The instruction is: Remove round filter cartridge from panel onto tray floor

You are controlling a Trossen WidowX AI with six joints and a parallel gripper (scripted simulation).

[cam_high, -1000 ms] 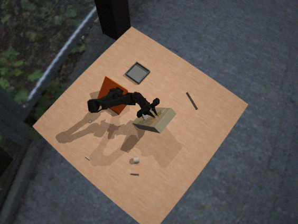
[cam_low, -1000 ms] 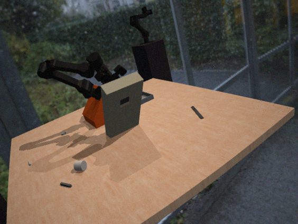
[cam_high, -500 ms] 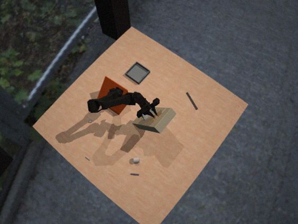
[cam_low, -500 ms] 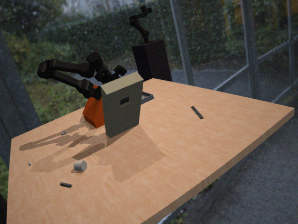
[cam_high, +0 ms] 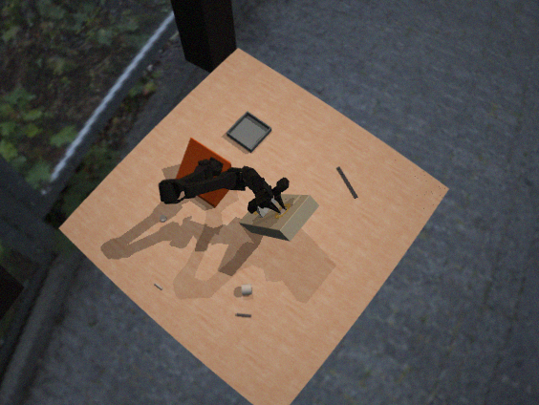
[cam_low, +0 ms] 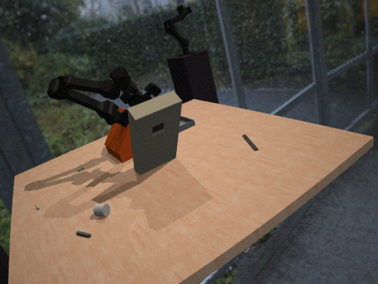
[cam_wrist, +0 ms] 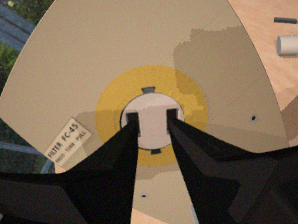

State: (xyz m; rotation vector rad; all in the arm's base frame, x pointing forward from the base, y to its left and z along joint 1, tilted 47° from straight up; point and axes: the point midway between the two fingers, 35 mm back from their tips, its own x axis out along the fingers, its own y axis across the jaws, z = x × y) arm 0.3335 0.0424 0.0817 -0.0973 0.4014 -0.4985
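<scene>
Right now the round filter cartridge is 20 mm ahead of my gripper tip and 10 mm below it. The rest, counted from my gripper tip: grey tray 390 mm behind, 320 mm to the left, 240 mm below; beige service panel 30 mm behind, 90 mm below.
</scene>
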